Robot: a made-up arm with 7 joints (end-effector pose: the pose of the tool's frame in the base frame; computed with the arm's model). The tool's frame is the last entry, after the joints.
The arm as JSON. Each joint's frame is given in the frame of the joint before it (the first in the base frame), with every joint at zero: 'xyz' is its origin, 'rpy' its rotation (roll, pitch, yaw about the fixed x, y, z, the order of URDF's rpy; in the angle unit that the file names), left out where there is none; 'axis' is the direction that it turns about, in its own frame. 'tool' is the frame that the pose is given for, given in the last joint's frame.
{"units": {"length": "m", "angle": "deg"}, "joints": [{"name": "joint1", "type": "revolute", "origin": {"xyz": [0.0, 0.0, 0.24], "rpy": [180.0, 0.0, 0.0]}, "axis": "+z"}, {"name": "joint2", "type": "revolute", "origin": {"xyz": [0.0, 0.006, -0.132], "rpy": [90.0, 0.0, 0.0]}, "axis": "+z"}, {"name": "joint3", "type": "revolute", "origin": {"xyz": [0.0, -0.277, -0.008], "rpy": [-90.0, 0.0, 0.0]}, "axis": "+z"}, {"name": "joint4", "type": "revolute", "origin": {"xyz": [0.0, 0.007, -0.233], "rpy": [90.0, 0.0, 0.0]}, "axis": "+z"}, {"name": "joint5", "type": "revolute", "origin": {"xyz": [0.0, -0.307, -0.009], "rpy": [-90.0, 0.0, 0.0]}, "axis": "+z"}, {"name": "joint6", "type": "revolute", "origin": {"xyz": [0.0, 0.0, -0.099], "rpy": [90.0, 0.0, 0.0]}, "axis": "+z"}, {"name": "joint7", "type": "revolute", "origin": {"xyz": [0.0, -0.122, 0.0], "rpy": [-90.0, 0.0, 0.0]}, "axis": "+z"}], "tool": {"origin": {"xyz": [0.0, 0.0, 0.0]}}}
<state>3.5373 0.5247 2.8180 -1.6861 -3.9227 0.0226 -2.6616</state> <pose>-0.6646 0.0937 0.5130 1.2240 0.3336 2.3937</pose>
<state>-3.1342 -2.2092 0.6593 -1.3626 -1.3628 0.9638 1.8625</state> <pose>0.3151 -0.3356 -0.2548 -1.4662 0.4515 0.9227</pose>
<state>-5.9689 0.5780 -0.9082 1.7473 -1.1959 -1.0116 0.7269</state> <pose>0.6311 0.0972 0.5548 -1.4838 -0.0915 1.9790</pose>
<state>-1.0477 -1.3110 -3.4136 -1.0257 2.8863 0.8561 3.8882</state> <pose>-0.4035 -0.4036 0.9678 0.7470 -2.8026 1.0900</pose>
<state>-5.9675 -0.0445 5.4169 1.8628 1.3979 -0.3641 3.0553</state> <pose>0.3920 0.2764 0.7526 -0.2869 -1.6088 1.7624</pose>
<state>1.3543 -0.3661 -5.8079 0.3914 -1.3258 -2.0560 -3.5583</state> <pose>-0.2236 0.2198 1.1738 0.1179 0.9628 -0.7659</pose>
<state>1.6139 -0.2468 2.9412 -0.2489 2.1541 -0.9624 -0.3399</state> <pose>-0.0603 0.1697 1.3454 2.5374 -0.1032 1.1527</pose>
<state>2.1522 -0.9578 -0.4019 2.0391 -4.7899 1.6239 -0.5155</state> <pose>0.0226 0.0394 0.8660 0.8341 1.6030 0.1762</pose>
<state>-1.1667 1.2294 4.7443 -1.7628 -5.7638 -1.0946 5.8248</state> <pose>0.5272 0.0934 0.5310 -1.7124 -0.2038 -0.3362</pose>
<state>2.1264 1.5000 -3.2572 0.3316 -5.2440 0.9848 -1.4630</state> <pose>-0.4314 -0.8191 0.6515 -1.3015 -1.9793 -0.4514</pose>
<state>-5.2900 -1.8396 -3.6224 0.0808 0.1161 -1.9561 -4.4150</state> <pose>-0.4501 0.7399 0.2083 2.9714 0.2753 -0.5057</pose>
